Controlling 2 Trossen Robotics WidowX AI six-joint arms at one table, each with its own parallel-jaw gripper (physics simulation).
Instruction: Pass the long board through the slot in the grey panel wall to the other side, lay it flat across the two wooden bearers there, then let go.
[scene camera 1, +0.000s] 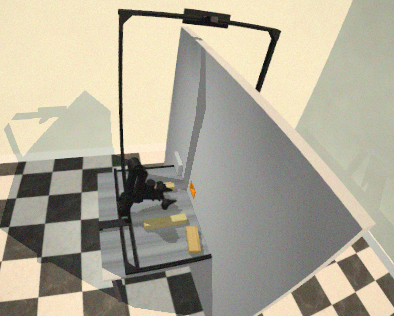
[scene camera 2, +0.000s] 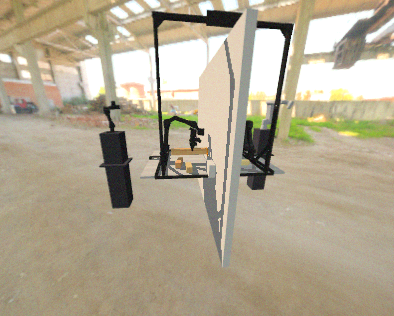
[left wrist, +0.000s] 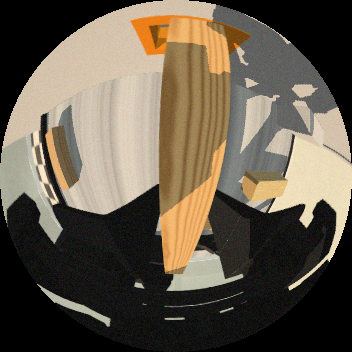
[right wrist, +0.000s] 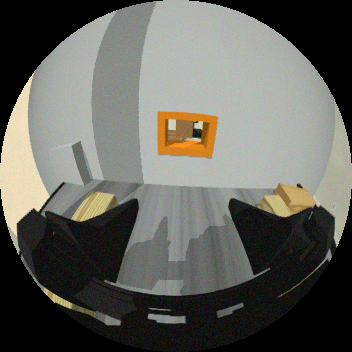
Scene:
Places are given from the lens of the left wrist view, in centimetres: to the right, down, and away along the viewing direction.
my left gripper (left wrist: 182, 189): 1, 1, 10
orange-framed slot (left wrist: 153, 37): -2, -14, 4

